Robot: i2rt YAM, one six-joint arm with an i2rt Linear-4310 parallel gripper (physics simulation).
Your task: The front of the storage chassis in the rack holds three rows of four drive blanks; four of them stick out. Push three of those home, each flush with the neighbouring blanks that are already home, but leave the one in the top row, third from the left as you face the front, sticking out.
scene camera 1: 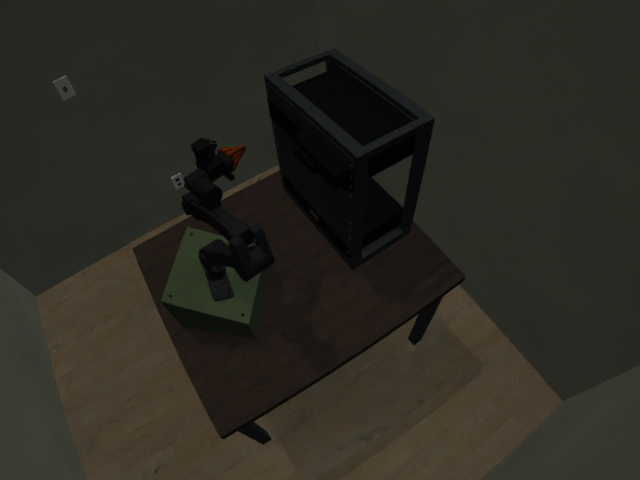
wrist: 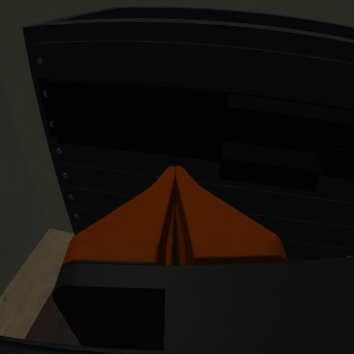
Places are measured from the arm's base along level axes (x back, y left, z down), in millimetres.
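Where they show: gripper, fingertip midpoint: (scene camera 1: pixel 245 147); arm's base, origin of the base link: (scene camera 1: pixel 215 273).
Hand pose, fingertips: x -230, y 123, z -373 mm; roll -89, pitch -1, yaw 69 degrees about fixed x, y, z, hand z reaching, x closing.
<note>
Things, the pixels of their centre, and the offset from my fingertips. "spot": a spot on its surface instead. Level surfaces: height alone.
- storage chassis, surface spot: (scene camera 1: pixel 283 121) spot: dx -164, dy +127, dz +62 mm
- open-topped rack, surface spot: (scene camera 1: pixel 359 153) spot: dx -255, dy -222, dz -46 mm
- dark wooden table, its level: dz +557 mm
The storage chassis (scene camera 1: pixel 283 121) (wrist: pixel 125 117) is a very dark band across the upper front of the rack. In the wrist view, a blank in its top row (wrist: pixel 280 120) sticks out right of centre, and another top-row blank (wrist: pixel 346 131) beside it at the right edge seems to stick out too. A bottom-row blank (wrist: pixel 267 169) sticks out below the first. The blanks at the left look level with each other. The far right of the chassis is cut off, and darkness hides most seams. My gripper (scene camera 1: pixel 244 147) (wrist: pixel 174 177) is shut and empty, its orange tips apart from the rack front.
The open-topped rack (scene camera 1: pixel 359 153) (wrist: pixel 150 62) stands at the back of the dark wooden table (scene camera 1: pixel 320 320). Its front post has a column of screws at the left of the wrist view. The arm stands on a green block (scene camera 1: pixel 180 273) at the table's left side. Walls stand behind the table.
</note>
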